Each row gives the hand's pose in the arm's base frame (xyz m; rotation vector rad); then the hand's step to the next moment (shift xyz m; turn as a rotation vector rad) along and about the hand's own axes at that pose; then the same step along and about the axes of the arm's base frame.
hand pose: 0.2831 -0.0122 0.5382 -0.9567 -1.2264 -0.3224
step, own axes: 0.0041 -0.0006 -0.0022 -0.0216 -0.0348 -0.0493
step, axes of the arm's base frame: 0.0025 -0.0009 0.0039 0.0008 -0.0639 -0.0051
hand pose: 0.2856 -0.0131 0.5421 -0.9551 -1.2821 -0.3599
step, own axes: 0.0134 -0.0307 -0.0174 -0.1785 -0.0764 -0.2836
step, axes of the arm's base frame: -0.0065 -0.0277 0.0248 0.0760 -0.3095 -0.1287
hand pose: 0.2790 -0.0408 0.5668 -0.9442 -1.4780 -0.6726
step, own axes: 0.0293 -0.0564 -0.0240 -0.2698 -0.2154 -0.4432
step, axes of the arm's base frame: -0.0352 -0.0436 0.0384 0.0368 -0.5305 -0.1813
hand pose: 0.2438 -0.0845 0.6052 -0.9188 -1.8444 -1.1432
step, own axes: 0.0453 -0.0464 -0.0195 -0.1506 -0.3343 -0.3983
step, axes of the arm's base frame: -0.0559 -0.0257 0.0284 -0.1296 -0.5080 -0.1349
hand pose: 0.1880 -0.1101 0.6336 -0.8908 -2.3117 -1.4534
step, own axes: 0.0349 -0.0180 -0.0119 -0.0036 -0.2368 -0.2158
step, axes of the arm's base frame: -0.0394 -0.0036 0.0108 -0.1655 -0.2647 -0.0722
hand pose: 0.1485 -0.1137 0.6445 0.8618 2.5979 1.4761
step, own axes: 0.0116 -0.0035 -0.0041 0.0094 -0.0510 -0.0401
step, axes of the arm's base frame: -0.0126 0.0009 0.0022 -0.0424 -0.0471 -0.0166
